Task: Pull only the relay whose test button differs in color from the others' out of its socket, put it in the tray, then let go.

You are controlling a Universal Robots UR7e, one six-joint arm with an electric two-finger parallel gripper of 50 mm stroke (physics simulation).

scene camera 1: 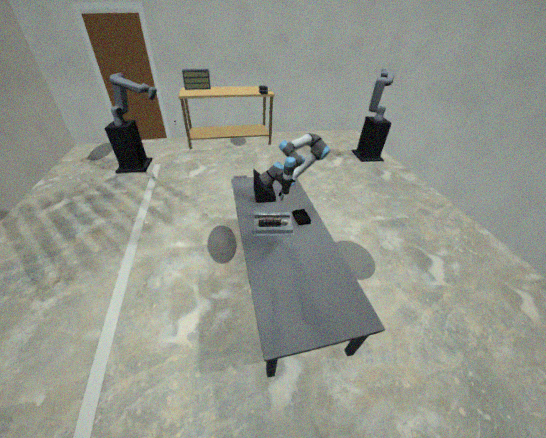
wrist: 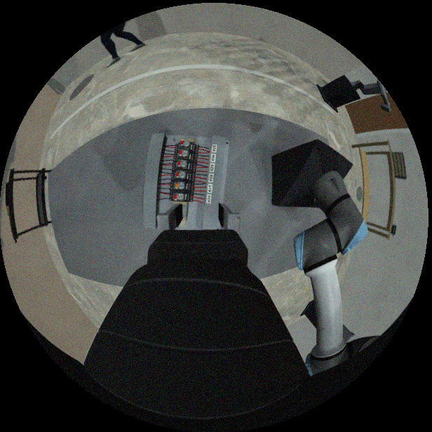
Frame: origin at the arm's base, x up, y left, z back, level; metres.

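Seen in the pictures: gripper, fingertip midpoint: [scene camera 1: 280, 197]; arm's base, origin of the base link: [scene camera 1: 264, 181].
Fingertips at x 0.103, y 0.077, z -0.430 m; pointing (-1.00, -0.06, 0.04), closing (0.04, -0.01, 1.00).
Pixels of each thing's middle, then the offset from my fingertips to it. "*": a spot on its surface instead. Level surfaces: height alone.
- grey panel, surface spot: [scene camera 1: 259, 231] * dx -0.206, dy -0.186, dz -0.153 m
- relay row, surface spot: [scene camera 1: 271, 222] * dx -0.198, dy -0.078, dz -0.065 m
- black tray, surface spot: [scene camera 1: 301, 217] * dx -0.229, dy +0.201, dz +0.010 m
- grey table, its level: dx -0.232 m
Several clear relays with dark sockets stand in a row on the grey panel [scene camera 1: 259, 231] [wrist: 220, 170]. In the wrist view, the relay with an orange test button [wrist: 180, 185] is second from the row's end nearest the gripper; the others' buttons look red. It sits in its socket. In the scene view the relay row [scene camera 1: 270, 222] is too small to tell colors. The black tray [scene camera 1: 301, 217] lies beside the panel on the table; it does not show in the wrist view. My gripper [scene camera 1: 282, 196] [wrist: 200, 210] is open and empty, above the table, off the row's near end.
Red and black wires run along both sides of the relays, with a grey wire duct [wrist: 151, 185] on one side. The arm's black base mount [scene camera 1: 263, 190] [wrist: 295, 180] stands on the grey table [scene camera 1: 300, 290] [wrist: 105, 225]. A wooden bench [scene camera 1: 225, 92] stands at the back wall.
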